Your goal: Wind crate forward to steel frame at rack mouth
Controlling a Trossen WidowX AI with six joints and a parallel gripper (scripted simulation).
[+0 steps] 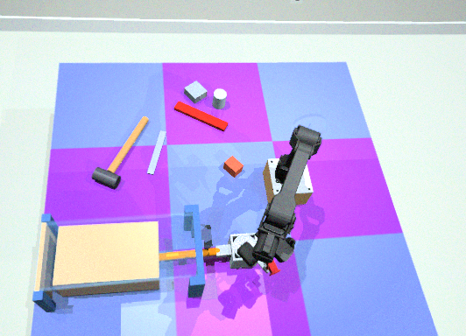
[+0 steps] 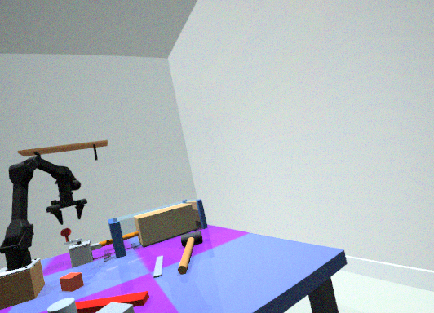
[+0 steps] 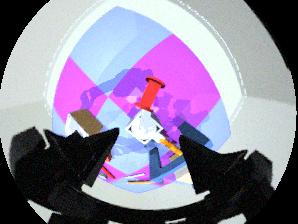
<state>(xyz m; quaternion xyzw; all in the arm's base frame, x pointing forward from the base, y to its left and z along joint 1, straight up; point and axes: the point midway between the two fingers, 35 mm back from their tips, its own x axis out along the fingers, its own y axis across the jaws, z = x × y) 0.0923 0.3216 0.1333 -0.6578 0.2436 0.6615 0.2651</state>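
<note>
Right now the winch handle is 1 cm behind my gripper tip and 9 cm below it. From my gripper tip the other things lie so: winch 2 cm ahead, 5 cm to the right, 17 cm below; grey strip 39 cm ahead, 41 cm to the right, 20 cm below; red knob 4 cm behind, 3 cm to the left, 6 cm below.
</note>
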